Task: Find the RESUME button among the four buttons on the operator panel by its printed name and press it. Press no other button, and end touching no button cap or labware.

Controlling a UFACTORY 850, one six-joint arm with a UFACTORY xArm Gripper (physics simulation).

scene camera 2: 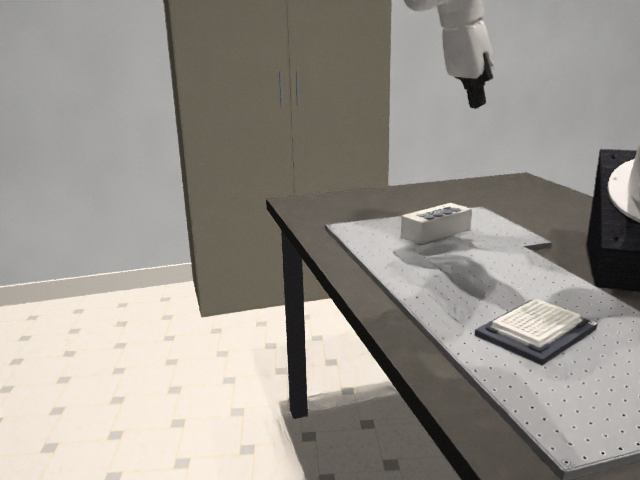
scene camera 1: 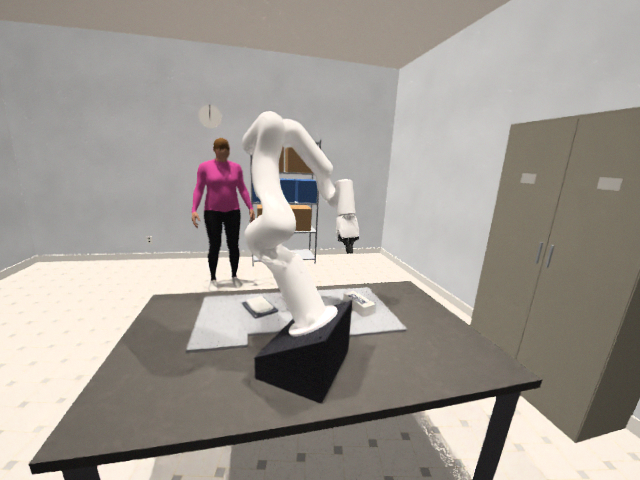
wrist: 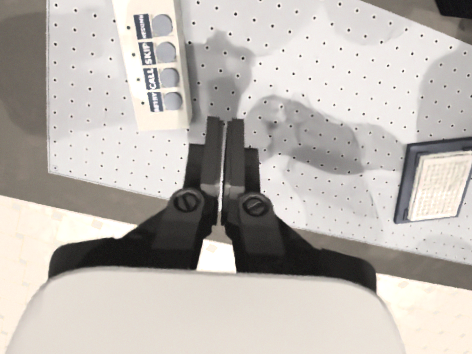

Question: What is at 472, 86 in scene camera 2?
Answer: The gripper.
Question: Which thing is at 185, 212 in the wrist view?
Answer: The gripper.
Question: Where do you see a well plate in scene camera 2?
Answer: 537, 322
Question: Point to a dark holder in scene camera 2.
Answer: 565, 341
